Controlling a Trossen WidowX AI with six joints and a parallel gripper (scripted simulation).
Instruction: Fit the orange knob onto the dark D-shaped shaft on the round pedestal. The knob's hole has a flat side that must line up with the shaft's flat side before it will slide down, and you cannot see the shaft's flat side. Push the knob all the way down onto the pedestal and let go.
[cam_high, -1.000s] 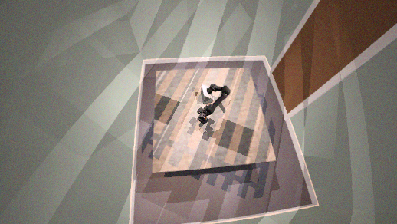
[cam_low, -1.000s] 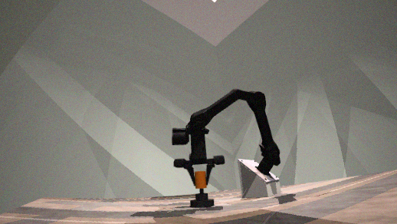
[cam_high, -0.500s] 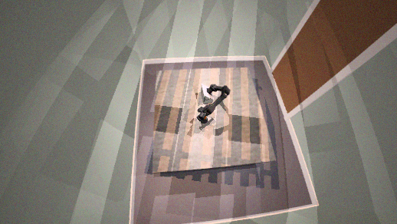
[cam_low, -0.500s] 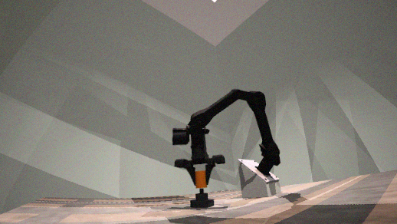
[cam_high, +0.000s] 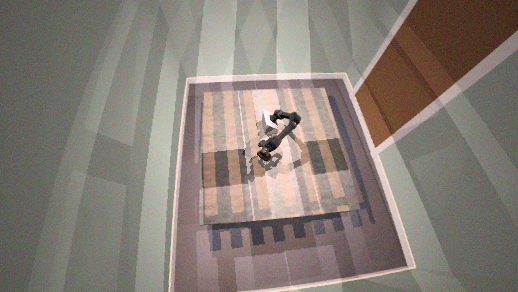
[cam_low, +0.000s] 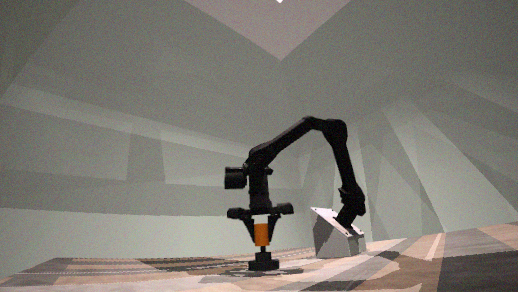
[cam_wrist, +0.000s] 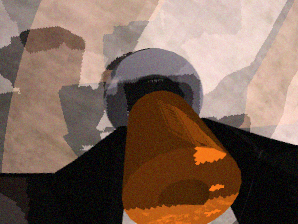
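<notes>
The orange knob lies 2 cm above my gripper tip. From my gripper tip the other things lie so: dark round pedestal: 4 cm below.
</notes>
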